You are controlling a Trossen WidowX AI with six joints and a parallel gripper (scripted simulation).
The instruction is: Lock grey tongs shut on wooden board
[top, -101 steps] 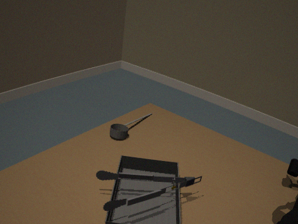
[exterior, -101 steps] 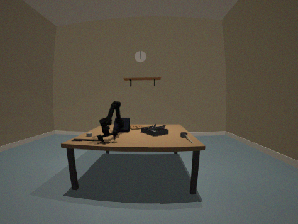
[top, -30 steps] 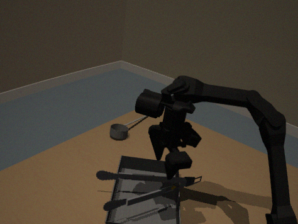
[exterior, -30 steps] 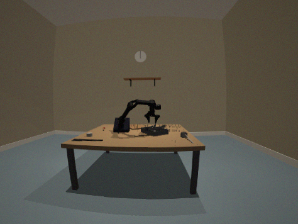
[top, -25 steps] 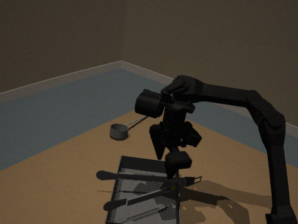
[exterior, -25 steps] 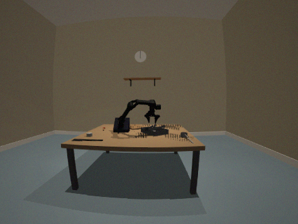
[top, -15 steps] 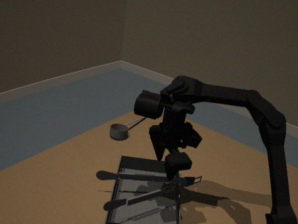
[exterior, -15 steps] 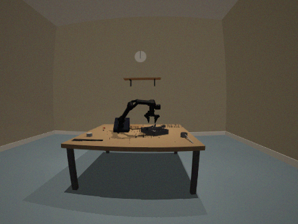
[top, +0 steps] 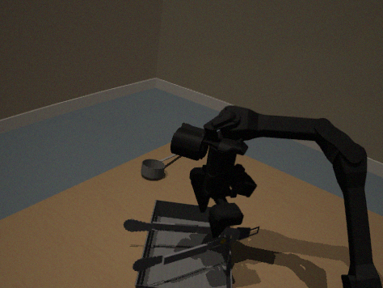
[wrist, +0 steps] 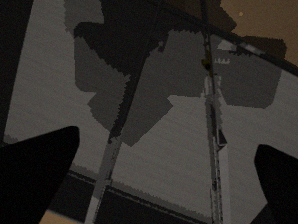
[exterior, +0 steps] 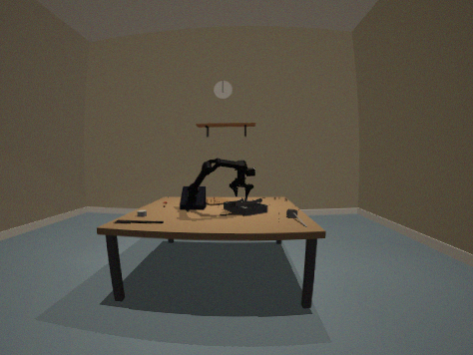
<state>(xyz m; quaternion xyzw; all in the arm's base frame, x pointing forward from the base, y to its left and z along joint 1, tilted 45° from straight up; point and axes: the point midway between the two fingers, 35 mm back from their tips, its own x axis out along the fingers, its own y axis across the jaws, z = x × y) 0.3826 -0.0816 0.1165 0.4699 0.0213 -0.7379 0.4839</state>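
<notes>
Now: the yellow piece 40 mm behind my gripper tip, 10 mm to the right of it and 40 mm below it. Also, from my gripper tip: wooden board: 200 mm behind, 490 mm to the left, 100 mm below; grey roasting tin: 30 mm ahead, 30 mm to the left, 80 mm below; small white cylinder: 720 mm behind, 120 mm to the right, 90 mm below.
</notes>
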